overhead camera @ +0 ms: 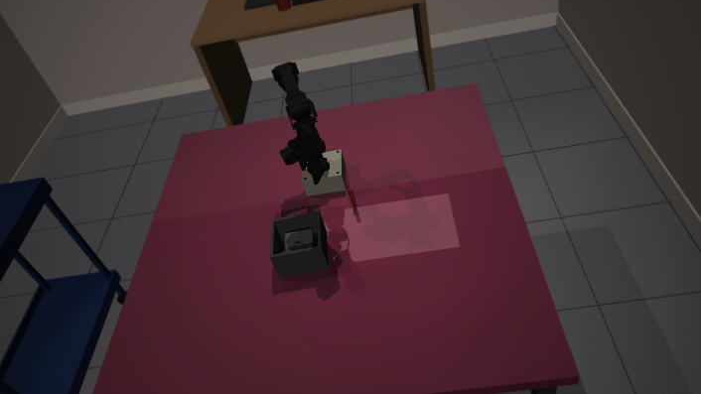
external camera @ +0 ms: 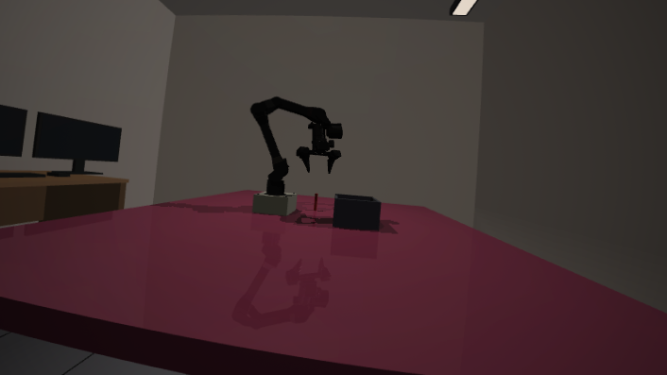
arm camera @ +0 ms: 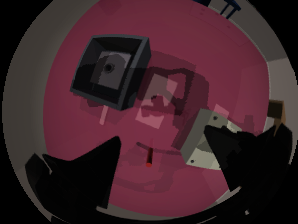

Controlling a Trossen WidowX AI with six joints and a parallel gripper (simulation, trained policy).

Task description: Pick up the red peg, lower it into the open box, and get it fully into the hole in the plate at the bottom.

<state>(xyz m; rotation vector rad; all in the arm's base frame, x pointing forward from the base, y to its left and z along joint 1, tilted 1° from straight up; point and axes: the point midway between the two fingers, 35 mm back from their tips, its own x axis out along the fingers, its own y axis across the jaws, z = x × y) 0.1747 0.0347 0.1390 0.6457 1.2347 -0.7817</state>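
Now: the red peg 140 mm below my gripper tip, 110 mm to the left of it and 30 mm behind it. Also, from my gripper tip: dark box 160 mm ahead, 150 mm below, 40 mm to the right; then plate 160 mm ahead, 130 mm below, 40 mm to the right.
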